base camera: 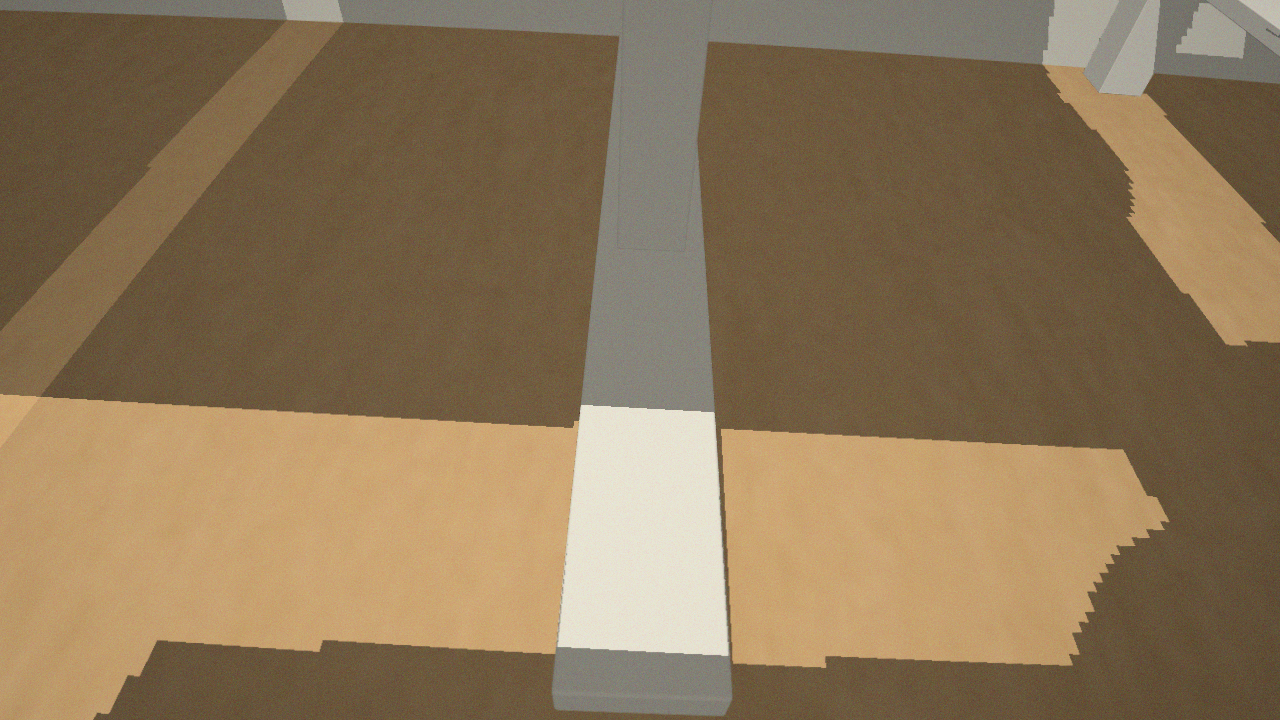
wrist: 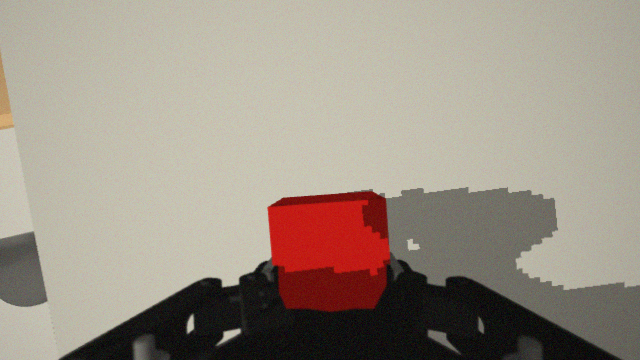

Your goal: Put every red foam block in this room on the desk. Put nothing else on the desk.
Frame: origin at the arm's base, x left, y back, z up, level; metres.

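Seen in the pictures: gripper, fingertip midpoint: [wrist: 332,268].
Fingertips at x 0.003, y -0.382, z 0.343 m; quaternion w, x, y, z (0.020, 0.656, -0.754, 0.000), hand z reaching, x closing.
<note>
A point is followed by its place in that frame.
A red foam block [wrist: 320,235] {x 0.030, y -0.379, z 0.369 m} is at the lower middle of the wrist view, between the two black fingertips. My gripper [wrist: 332,268] {x 0.003, y -0.382, z 0.343 m} is shut on it. Below and behind the block is a broad pale surface [wrist: 250,100] {x 0.117, y -0.345, z 0.324 m}, which looks like the desk top. The shadow of the gripper and block falls on it to the right. How high the block is above that surface is hard to tell. The gripper does not show in the base camera view.
In the base camera view a white-grey leg or post [base camera: 644,528] stands close in front, over a wooden floor [base camera: 358,537] {x 0.138, y -0.291, z -0.397 m}. White slanted legs [base camera: 1123,53] {x -0.543, y -0.875, z -0.350 m} stand at the upper right. In the wrist view a dark grey rounded thing [wrist: 22,272] lies beyond the pale surface's left edge.
</note>
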